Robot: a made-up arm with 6 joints. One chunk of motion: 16 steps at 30 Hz.
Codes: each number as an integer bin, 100 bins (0 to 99) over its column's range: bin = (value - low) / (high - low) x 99, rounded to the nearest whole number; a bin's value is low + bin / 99 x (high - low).
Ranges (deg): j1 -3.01..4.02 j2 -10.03..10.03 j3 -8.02..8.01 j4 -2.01..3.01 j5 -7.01..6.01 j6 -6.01..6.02
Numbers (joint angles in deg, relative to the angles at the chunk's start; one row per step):
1: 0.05 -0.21 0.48 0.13 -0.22 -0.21
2: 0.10 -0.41 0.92 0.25 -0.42 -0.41
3: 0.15 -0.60 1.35 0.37 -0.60 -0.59
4: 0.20 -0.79 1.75 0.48 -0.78 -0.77
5: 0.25 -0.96 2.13 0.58 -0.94 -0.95
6: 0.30 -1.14 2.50 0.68 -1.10 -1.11
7: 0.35 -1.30 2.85 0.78 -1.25 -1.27
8: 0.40 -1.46 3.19 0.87 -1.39 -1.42
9: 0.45 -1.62 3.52 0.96 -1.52 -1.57
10: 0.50 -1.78 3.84 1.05 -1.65 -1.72
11: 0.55 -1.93 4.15 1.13 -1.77 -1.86
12: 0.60 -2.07 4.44 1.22 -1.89 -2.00
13: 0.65 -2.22 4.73 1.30 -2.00 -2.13
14: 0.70 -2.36 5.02 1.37 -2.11 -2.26
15: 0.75 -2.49 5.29 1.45 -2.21 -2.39
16: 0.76 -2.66 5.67 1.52 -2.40 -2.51
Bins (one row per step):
1: 43 48 52 42 52 48
2: 44 47 55 45 50 46
3: 45 47 58 47 49 45
4: 45 46 60 49 47 43
5: 46 45 63 51 46 42
6: 47 44 65 53 45 40
7: 47 43 67 55 44 39
8: 48 42 69 57 43 38
9: 49 42 71 59 42 37
10: 49 41 73 60 41 35
11: 50 40 75 62 40 34
12: 51 39 77 64 39 33
13: 52 39 79 65 38 32
14: 52 38 81 67 37 31
15: 53 37 82 68 36 30
16: 53 36 85 70 35 29

